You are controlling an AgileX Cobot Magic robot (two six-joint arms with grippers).
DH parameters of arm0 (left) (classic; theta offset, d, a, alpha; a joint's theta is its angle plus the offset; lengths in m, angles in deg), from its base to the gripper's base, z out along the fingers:
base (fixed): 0 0 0 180
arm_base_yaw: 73.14 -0.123 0 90
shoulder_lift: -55.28 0 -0.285 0
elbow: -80.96 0 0.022 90
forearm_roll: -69.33 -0.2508 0 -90
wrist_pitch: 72.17 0 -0.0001 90
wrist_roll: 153.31 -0.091 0 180
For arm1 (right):
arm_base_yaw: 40.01 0.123 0 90
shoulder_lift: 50.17 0 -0.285 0
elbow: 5.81 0 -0.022 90
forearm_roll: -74.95 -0.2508 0 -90
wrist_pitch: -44.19 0 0.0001 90
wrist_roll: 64.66 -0.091 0 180
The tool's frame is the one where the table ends.
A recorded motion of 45 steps. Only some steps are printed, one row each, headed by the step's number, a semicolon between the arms.
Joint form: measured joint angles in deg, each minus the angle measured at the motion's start. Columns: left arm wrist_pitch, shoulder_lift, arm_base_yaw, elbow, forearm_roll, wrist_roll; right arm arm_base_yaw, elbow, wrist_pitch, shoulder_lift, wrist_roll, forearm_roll.
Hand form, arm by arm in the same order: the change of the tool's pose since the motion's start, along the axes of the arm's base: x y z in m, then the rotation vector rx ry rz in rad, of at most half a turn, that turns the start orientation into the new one. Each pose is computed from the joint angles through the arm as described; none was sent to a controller.
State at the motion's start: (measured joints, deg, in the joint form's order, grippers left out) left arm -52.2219 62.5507 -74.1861 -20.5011 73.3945 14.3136; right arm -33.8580 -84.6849 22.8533 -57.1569 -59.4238 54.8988
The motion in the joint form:
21: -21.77 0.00 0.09 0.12 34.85 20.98; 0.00 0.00 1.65 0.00 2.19 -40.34
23: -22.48 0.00 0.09 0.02 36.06 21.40; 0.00 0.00 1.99 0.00 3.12 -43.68
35: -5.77 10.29 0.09 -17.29 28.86 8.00; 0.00 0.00 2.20 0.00 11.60 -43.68
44: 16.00 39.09 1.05 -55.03 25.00 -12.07; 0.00 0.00 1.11 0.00 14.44 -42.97
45: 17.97 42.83 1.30 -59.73 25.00 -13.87; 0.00 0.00 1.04 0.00 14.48 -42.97
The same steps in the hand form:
21: 0.0030 0.0039 0.0328 -0.9700 -0.3548 0.1268; -0.0019 0.0152 0.0160 0.6666 0.0405 0.0397
23: 0.0028 0.0047 0.0342 -0.9986 -0.3675 0.1316; -0.0019 0.0156 0.0178 0.7101 0.0370 0.0421
35: 0.0070 -0.0099 0.1033 -0.6380 -0.2128 -0.0155; -0.0017 0.0154 0.0180 0.5734 -0.0148 0.0681
44: 0.0630 -0.0248 0.2430 -0.2034 -0.0393 -0.2402; -0.0024 0.0166 0.0169 0.5136 -0.0194 0.0916
45: 0.0743 -0.0265 0.2580 -0.1695 -0.0283 -0.2668; -0.0024 0.0167 0.0168 0.5128 -0.0189 0.0926

